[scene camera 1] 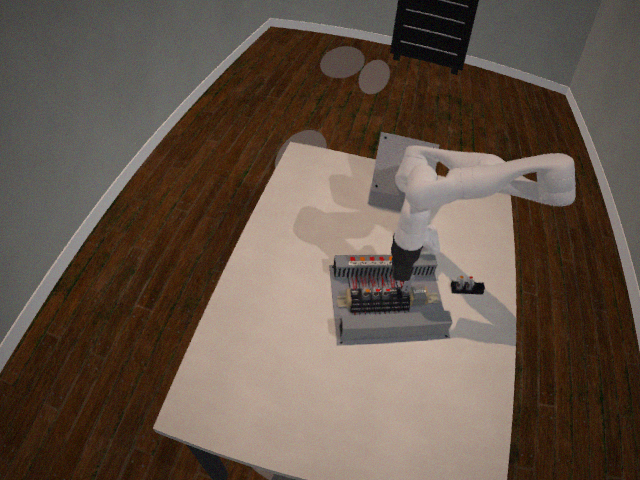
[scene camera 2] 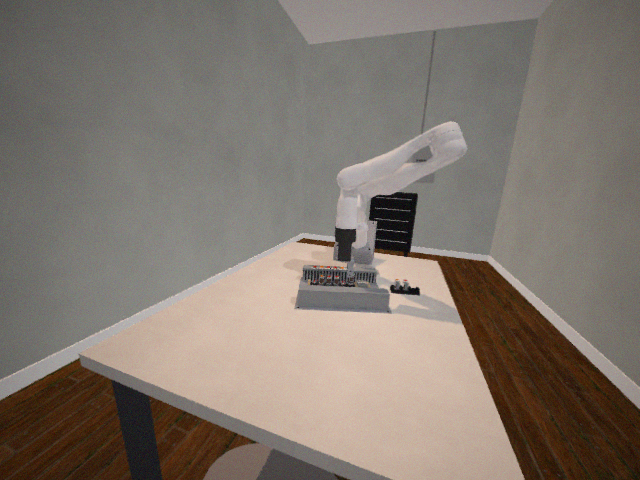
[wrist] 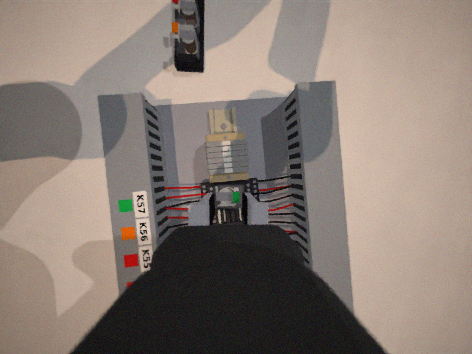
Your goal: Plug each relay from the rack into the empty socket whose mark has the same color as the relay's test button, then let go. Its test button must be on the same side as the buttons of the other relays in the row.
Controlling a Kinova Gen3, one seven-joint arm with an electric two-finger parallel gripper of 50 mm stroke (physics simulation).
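Places are measured from the arm's base along level axes (x ahead, y left, z up), in metres.
Where they show: gripper, between the fingertips: (scene camera 1: 404, 285) (scene camera 2: 349, 275) (wrist: 228, 203); arm's base, origin of its link: (scene camera 2: 357, 240).
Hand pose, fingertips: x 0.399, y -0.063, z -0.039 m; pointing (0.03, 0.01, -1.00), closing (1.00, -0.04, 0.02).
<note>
Things, the pixels of their centre, and the offset from my fingertips. "spot": a spot on its surface instead.
- green-button relay, middle of its body: (wrist: 230, 195) dx +0.002, dy +0.007, dz -0.010 m
- green K57 mark, middle of its body: (wrist: 125, 205) dx -0.103, dy +0.002, dz -0.008 m
- orange-button relay, middle of its body: (wrist: 186, 42) (scene camera 1: 460, 283) (scene camera 2: 396, 285) dx -0.041, dy +0.190, dz -0.045 m
- red-button relay, middle of its body: (wrist: 186, 15) (scene camera 1: 469, 284) (scene camera 2: 405, 286) dx -0.040, dy +0.222, dz -0.045 m
- black rack, a spot on its surface: (wrist: 190, 65) spot: dx -0.040, dy +0.169, dz -0.057 m
My gripper (scene camera 1: 404, 285) (scene camera 2: 350, 276) (wrist: 228, 203) is low at the right end of the socket row, shut on the green-button relay (wrist: 226, 195). The relay is upright over the end socket, beside the terminal blocks. Its green button (wrist: 236, 197) is on the right in the wrist view, away from the marks; its base and seating depth are hidden. The green K57 mark (wrist: 125, 205) is left of it. An orange-button relay (scene camera 1: 460, 283) (scene camera 2: 397, 284) (wrist: 189, 36) and a red-button relay (scene camera 1: 470, 283) (scene camera 2: 405, 284) (wrist: 188, 7) stand in the black rack (scene camera 1: 478, 290) (scene camera 2: 413, 291) (wrist: 190, 65).
Row relays (scene camera 1: 377, 296) stand left of my gripper in scene camera 1; their button side is too small to tell. Grey wiring ducts (scene camera 1: 395, 328) (scene camera 2: 341, 299) (wrist: 320, 150) flank the row. Terminal blocks (scene camera 1: 419, 296) (wrist: 226, 157) are beside the end socket. Wires run to both ducts.
</note>
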